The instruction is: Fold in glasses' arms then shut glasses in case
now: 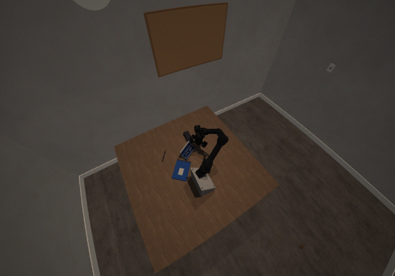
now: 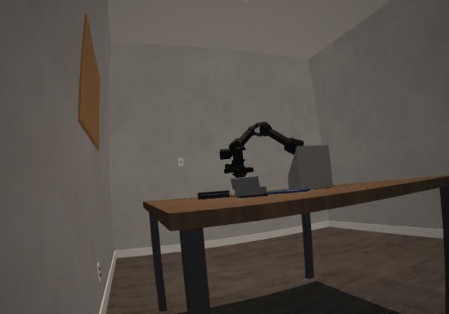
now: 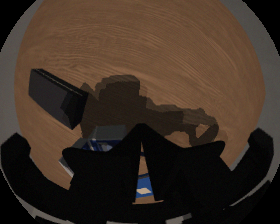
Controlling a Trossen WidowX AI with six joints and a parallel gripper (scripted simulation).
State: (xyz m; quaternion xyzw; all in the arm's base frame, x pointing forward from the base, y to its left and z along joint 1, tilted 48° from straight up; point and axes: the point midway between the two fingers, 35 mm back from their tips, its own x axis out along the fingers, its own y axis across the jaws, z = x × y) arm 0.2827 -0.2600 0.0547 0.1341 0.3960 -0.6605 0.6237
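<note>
Now: hand 80 mm to the right of the glasses and 50 mm above it. Also, from my hand: glasses case 130 mm to the left, 50 mm below, 30 mm ahead; dark block 170 mm ahead, 70 mm below, 20 mm to the left.
</note>
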